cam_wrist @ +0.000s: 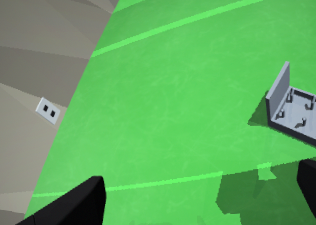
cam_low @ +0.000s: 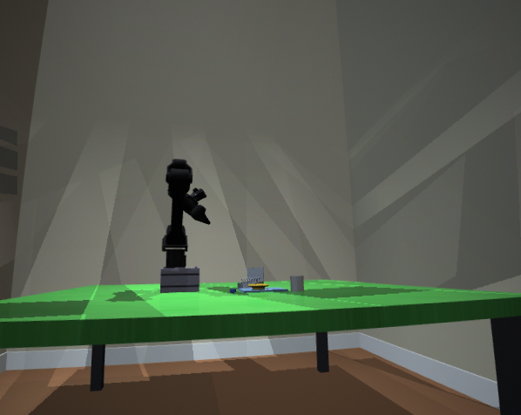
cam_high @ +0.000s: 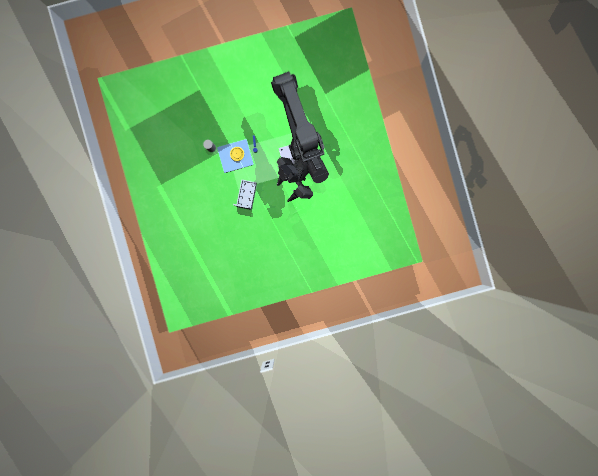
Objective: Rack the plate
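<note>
Right now my gripper tip is 31 cm to the left of the yellow plate, 26 cm above it and 12 cm short of it. From my gripper tip the other things lie so: blue spoon 32 cm to the right, 28 cm below, 2 cm ahead; then grey dish rack 26 cm below, 16 cm ahead, 12 cm to the right; then light blue mat 31 cm to the right, 28 cm below, 13 cm ahead.
</note>
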